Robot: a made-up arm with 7 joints.
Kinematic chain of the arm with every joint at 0, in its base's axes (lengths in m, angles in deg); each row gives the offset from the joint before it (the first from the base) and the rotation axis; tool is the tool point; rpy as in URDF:
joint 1: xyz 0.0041 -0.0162 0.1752 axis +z
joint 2: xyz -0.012 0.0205 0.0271 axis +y
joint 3: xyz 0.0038 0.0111 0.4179 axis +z
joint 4: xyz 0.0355 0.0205 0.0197 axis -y
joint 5: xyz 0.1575 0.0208 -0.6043 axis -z
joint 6: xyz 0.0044 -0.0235 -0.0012 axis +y
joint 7: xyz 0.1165 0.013 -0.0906 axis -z
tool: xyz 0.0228 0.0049 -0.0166 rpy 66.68 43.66 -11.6
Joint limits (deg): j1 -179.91..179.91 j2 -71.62..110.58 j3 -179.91..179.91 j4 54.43..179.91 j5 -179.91..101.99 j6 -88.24..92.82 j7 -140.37..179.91
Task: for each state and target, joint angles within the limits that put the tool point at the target. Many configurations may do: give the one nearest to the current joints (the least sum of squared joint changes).
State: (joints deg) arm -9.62 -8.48 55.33 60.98 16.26 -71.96 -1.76
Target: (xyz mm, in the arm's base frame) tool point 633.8 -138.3 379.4
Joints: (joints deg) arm -32.47 18.22 25.70 54.43 42.29 -88.24 3.43
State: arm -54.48 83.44 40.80 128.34 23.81 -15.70 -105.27
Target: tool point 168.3 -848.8 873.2
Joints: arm -72.35 58.20 40.85 171.71 25.36 -45.16 -102.81
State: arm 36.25 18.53 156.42 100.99 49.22 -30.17 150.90
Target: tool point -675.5 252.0 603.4
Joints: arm 24.66 3.87 144.05 65.90 57.48 -29.93 150.17
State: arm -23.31 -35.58 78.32 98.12 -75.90 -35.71 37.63
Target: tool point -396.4 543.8 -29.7
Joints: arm -6.28 -55.39 113.44 54.76 -91.36 -41.79 35.41
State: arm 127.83 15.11 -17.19 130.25 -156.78 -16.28 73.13
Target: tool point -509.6 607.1 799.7
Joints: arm 129.69 18.18 -16.15 123.84 -157.78 -19.86 72.77
